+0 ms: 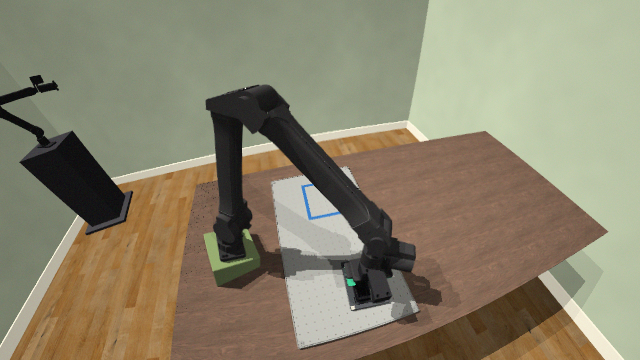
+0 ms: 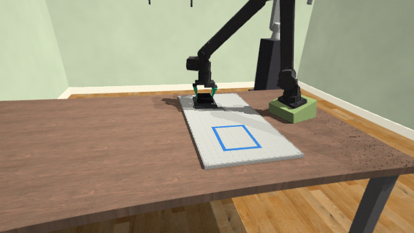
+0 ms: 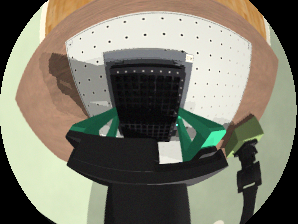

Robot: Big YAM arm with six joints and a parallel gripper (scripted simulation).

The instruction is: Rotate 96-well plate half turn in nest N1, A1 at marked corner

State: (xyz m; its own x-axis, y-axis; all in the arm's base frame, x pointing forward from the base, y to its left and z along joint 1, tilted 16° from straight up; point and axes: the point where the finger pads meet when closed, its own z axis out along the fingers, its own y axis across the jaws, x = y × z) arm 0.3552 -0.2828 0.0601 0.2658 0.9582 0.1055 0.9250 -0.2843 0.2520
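Right now the dark plate nest N1 is 30 mm below my hand. Round my hand: white corner mark: 70 mm behind, 60 mm to the right, 20 mm below; black 96-well plate: right at my hand.
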